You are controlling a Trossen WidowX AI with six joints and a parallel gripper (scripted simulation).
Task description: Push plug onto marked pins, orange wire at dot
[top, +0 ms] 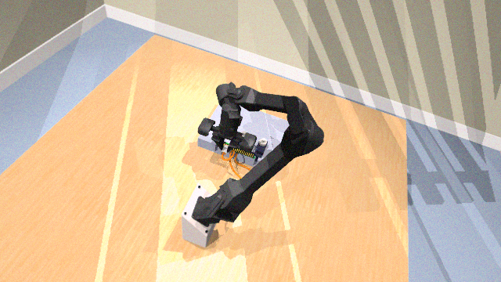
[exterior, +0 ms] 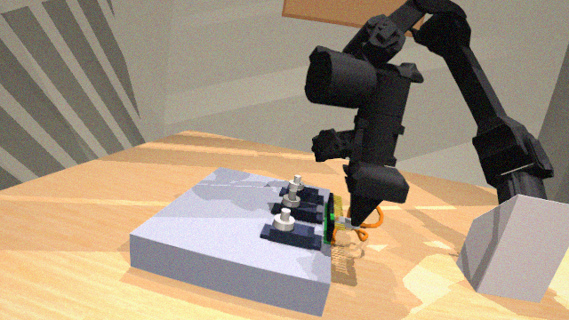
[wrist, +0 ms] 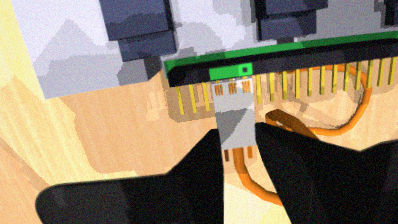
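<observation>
The green band is 30 mm ahead of my gripper tip. From my gripper tip the other things lie so: grey holder: 190 mm ahead, 60 mm to the right, 50 mm below; dark dot: 30 mm ahead, 10 mm to the right.
</observation>
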